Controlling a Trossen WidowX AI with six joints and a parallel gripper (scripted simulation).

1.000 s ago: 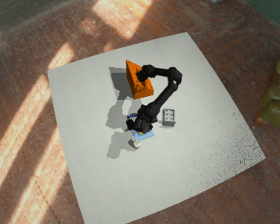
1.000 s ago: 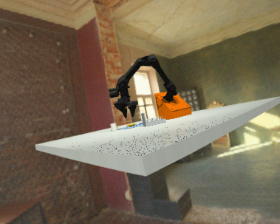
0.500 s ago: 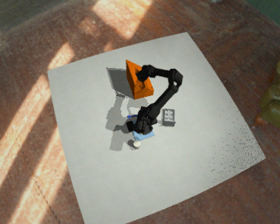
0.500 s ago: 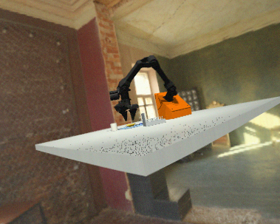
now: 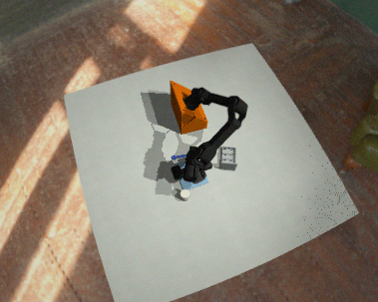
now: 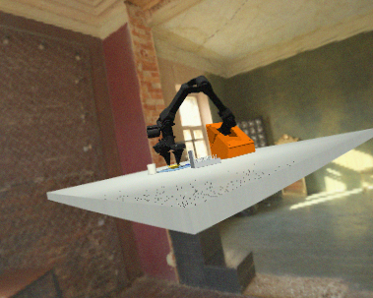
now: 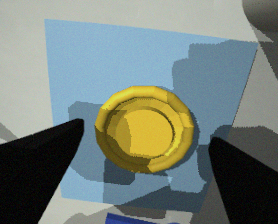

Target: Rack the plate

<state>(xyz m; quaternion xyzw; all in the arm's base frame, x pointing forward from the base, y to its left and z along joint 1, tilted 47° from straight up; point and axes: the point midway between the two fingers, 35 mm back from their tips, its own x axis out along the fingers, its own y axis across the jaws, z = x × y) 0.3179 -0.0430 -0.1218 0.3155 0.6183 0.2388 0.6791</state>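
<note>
Right now my gripper tip is 1 cm above the yellow plate. From my gripper tip the other things lie so: blue spoon (12 cm behind, 2 cm to the right, 2 cm below); then small white cup (9 cm ahead, 7 cm to the right); then grey dish rack (1 cm behind, 22 cm to the left).
</note>
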